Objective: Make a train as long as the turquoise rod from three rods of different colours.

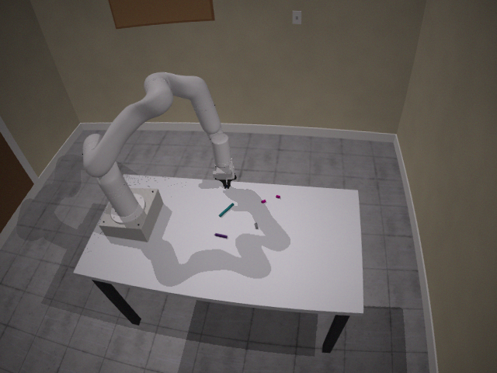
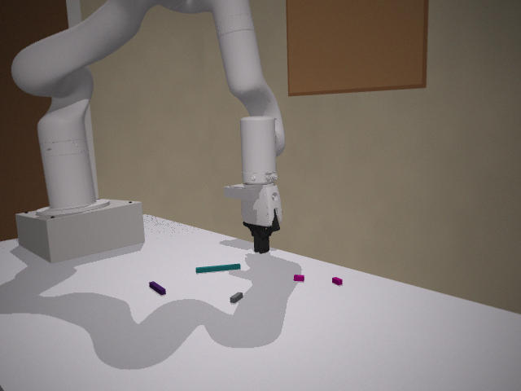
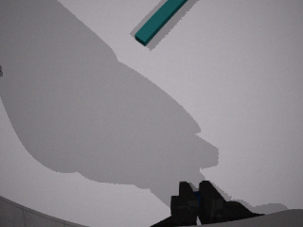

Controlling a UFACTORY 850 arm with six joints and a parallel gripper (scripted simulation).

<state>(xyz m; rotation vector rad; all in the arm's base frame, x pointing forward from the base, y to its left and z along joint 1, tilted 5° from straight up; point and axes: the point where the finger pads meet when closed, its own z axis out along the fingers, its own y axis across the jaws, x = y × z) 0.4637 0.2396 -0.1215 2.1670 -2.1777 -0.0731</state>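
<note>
Now: the grey rod 260 mm to the right of my hand, 170 mm ahead of it and 20 mm below it. Round my hand: blue rod 20 mm below; then purple rod 320 mm to the right, 20 mm below; then turquoise rod 160 mm to the right, 20 mm below, 10 mm ahead.
</note>
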